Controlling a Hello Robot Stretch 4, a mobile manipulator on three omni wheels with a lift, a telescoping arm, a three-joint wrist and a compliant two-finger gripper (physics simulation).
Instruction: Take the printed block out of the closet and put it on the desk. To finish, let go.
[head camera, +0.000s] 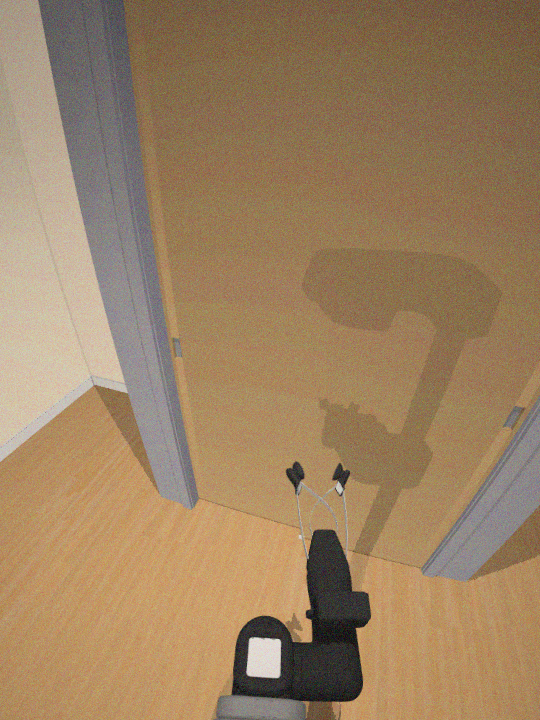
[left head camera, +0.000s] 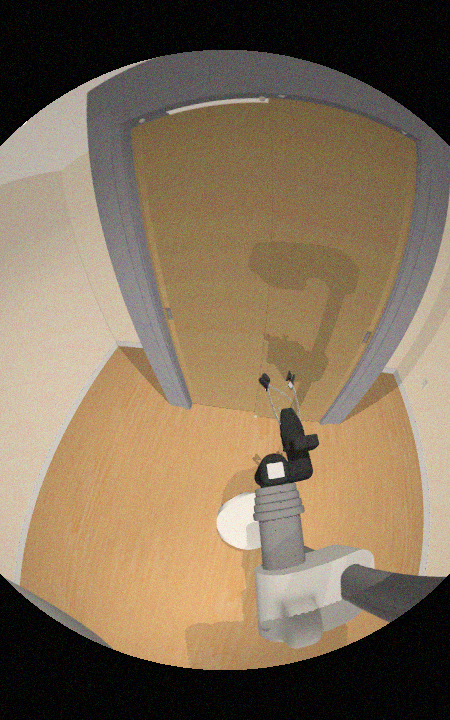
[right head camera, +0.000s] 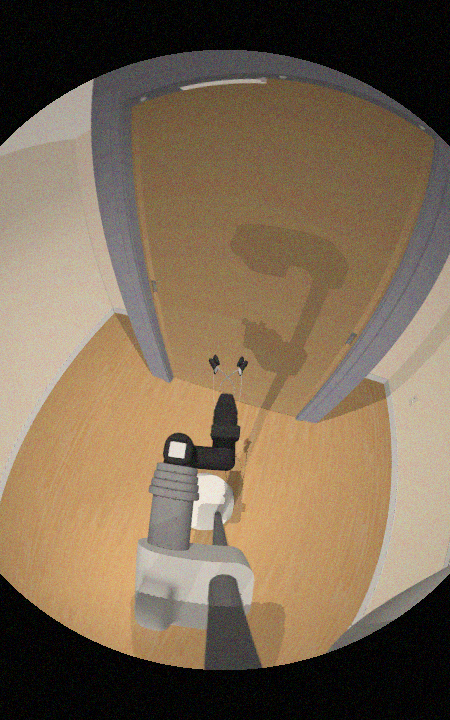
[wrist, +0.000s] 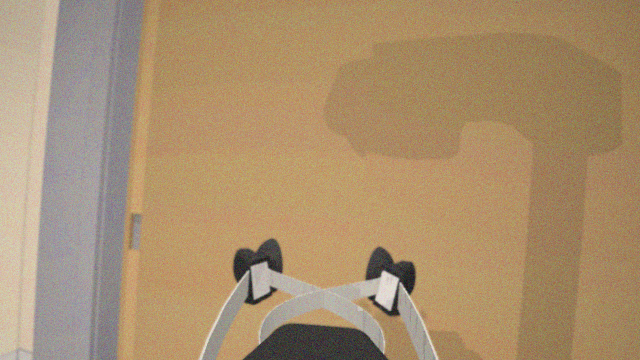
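Pixels of known places: gripper, fingertip midpoint: (head camera: 317, 464) (left head camera: 275, 372) (right head camera: 228, 356) (wrist: 324, 264); robot's base, link origin: (left head camera: 247, 519) (right head camera: 203, 500).
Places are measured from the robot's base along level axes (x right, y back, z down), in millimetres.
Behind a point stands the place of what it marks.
Observation:
The closet (head camera: 325, 174) @[z -1532, x 93, y -938 mm] (left head camera: 222, 212) @[z -1484, x -42, y -971 mm] (right head camera: 222, 185) @[z -1513, x 13, y -957 mm] (wrist: 260, 125) @[z -1217, x -79, y -980 mm] stands in front of me, its wooden sliding doors shut in a grey frame. A small recessed grey handle (head camera: 177, 347) @[z -948, x -386, y -1068 mm] (left head camera: 169, 313) @[z -945, x -382, y -1067 mm] (right head camera: 153, 286) @[z -943, x -390, y -1067 mm] (wrist: 135, 231) @[z -950, x -389, y -1068 mm] is at the left door edge, and another handle (head camera: 513, 416) @[z -950, x 710, y -753 mm] (left head camera: 366, 337) @[z -943, x 715, y -750 mm] (right head camera: 350, 338) @[z -945, x 711, y -752 mm] at the right. My gripper (head camera: 318, 476) @[z -1046, x 83, y -484 mm] (left head camera: 277, 380) @[z -1046, x 83, y -484 mm] (right head camera: 228, 364) @[z -1046, x 83, y -484 mm] (wrist: 324, 264) @[z -1046, x 83, y -484 mm] is open and empty, pointing at the doors, between the two handles and nearer the left one in the wrist view. The printed block and the desk do not show.
The grey frame's left post (head camera: 136, 290) @[z -1197, x -466, y -996 mm] (left head camera: 137, 276) @[z -1230, x -479, y -998 mm] (right head camera: 127, 254) @[z -1193, x -474, y -997 mm] (wrist: 80, 175) @[z -1079, x -508, y -1020 mm] and right post (head camera: 494, 505) @[z -568, x 800, y -701 mm] (left head camera: 371, 366) @[z -751, x 834, y -694 mm] (right head camera: 366, 355) @[z -896, x 834, y -692 mm] stand out from the doors. Walls (left head camera: 47, 265) @[z -1415, x -1684, y -1605 mm] (right head camera: 42, 228) @[z -1483, x -1709, y -1504 mm] run along both sides. My arm's shadow lies across the doors.

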